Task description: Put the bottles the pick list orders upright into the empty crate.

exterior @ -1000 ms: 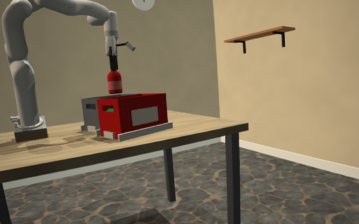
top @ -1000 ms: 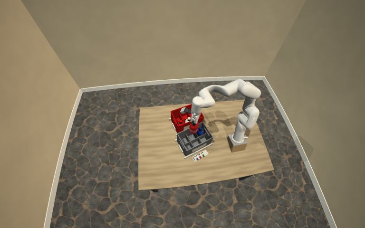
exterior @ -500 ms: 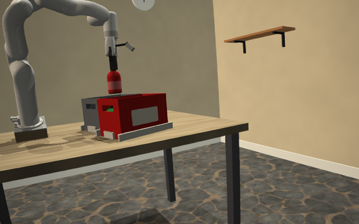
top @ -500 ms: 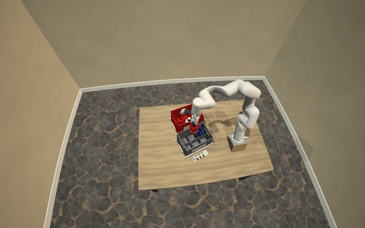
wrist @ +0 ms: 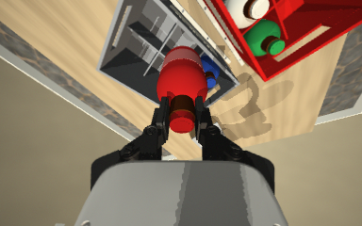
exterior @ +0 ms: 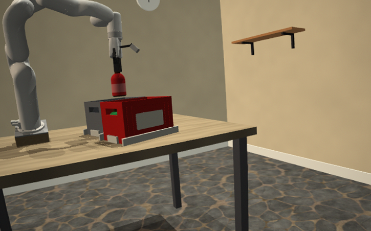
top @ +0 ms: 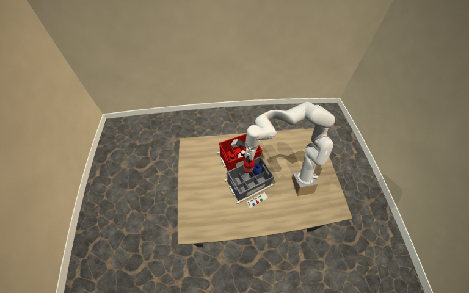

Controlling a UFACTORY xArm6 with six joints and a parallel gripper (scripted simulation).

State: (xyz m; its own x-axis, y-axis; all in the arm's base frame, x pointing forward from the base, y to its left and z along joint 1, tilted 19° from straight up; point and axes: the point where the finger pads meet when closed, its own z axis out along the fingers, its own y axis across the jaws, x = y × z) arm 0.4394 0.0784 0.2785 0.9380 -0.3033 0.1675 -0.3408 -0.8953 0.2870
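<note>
Now: the grey crate 25 cm below my hand, 4 cm to the left of it and 2 cm behind it. Round my hand: green-label bottle (25 cm below, 18 cm to the right, 5 cm behind); white-label bottle (25 cm below, 15 cm to the right, 3 cm ahead); blue bottle (25 cm below, 8 cm behind, 4 cm to the right).
</note>
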